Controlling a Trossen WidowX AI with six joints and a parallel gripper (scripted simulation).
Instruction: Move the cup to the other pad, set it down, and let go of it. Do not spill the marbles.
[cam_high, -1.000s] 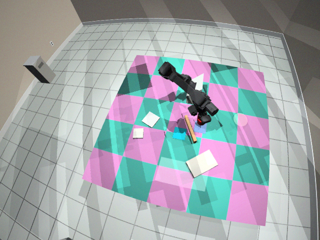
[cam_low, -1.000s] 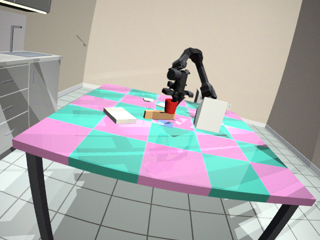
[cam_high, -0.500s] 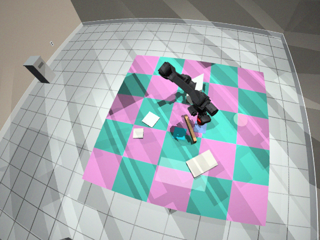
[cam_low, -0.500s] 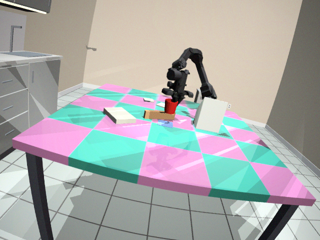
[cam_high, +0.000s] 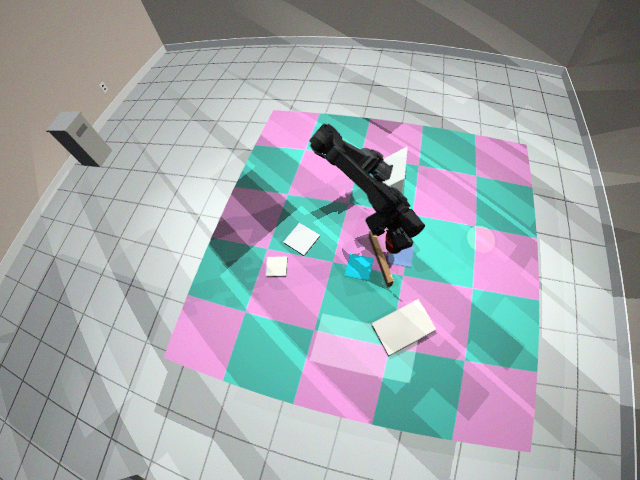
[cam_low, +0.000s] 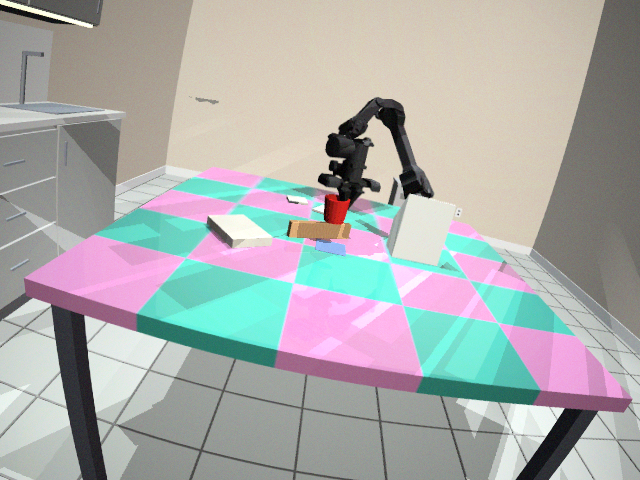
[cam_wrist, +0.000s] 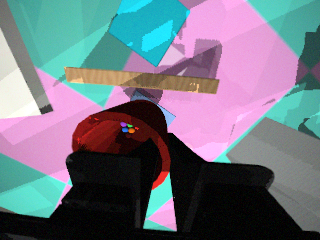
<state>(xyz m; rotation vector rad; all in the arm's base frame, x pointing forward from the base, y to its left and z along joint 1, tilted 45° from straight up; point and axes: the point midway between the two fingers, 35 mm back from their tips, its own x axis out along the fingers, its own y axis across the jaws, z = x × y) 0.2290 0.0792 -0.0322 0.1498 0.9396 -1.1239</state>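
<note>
The cyan pad is 11 cm below my gripper tip, 10 cm ahead of it and 9 cm to the right of it. Also, from my gripper tip: flat grey slab (27 cm ahead, 12 cm to the left, 9 cm below); wooden bar (9 cm below, 6 cm ahead, 2 cm to the right); red cup (3 cm ahead, 2 cm to the left).
</note>
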